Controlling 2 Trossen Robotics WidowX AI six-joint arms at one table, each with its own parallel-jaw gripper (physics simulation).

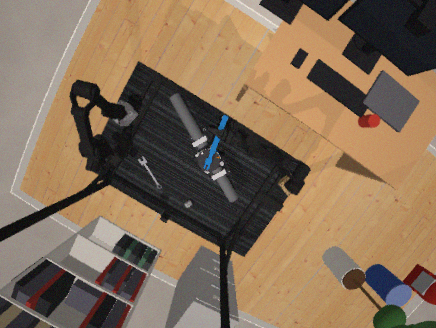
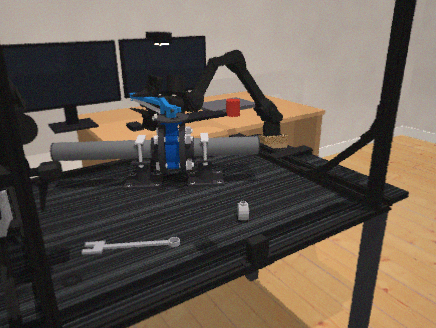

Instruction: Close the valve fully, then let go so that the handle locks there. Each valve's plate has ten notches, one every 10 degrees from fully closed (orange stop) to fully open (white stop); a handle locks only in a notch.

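Places are measured from the left arm's base along level axes (x right, y ahead, z up), in millimetres.
Pixels of known places: left gripper, between the fingertips: (image 1: 114, 151); right gripper, between the fingertips: (image 1: 208, 128) (image 2: 131, 102); left arm's base, origin of its link: (image 1: 119, 112); right arm's base, origin of its link: (image 1: 289, 185) (image 2: 272, 135).
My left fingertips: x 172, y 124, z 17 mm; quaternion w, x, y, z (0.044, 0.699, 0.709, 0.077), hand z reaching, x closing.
For each thing: its top centre in the pictures, then the offset to it from my left fingertips. "*": a spot on its surface instead. Level surfaces: height alone.
- blue valve handle, centre of its top: (image 1: 213, 147) dy +368, dx -422, dz +144 mm
- valve, a spot on its surface: (image 2: 172, 145) * dy +388, dx -311, dz +9 mm
- grey pipe, centre of its top: (image 2: 103, 141) (image 1: 188, 121) dy +182, dx -411, dz +15 mm
- grey wrench, centre of its top: (image 2: 132, 242) (image 1: 150, 173) dy +218, dx -4, dz -120 mm
- small white block, centre of its top: (image 2: 243, 202) (image 1: 187, 205) dy +521, dx -38, dz -80 mm
- black table, height of its surface: dz -132 mm
The blue valve handle (image 1: 216, 142) (image 2: 153, 104) lies across the top of the valve (image 2: 172, 145), at a slant to the grey pipe (image 1: 186, 117) (image 2: 95, 150). The notches and stops are too small to read. My right gripper (image 1: 223, 131) (image 2: 150, 116) is partly open around or beside the handle's outer part, with nothing held between its fingers. Its dark fingers blend into the arm, and their contact with the handle cannot be told. My left gripper (image 1: 129, 119) (image 2: 50, 185) is open and empty, off to the left of the valve.
A grey wrench (image 1: 150, 173) (image 2: 132, 245) and a small white block (image 1: 188, 204) (image 2: 243, 211) lie on the black table (image 1: 200, 220) (image 2: 200, 270). The valve's white clamps (image 1: 218, 174) (image 2: 204, 140) flank its body. Dark frame posts stand at the table's sides.
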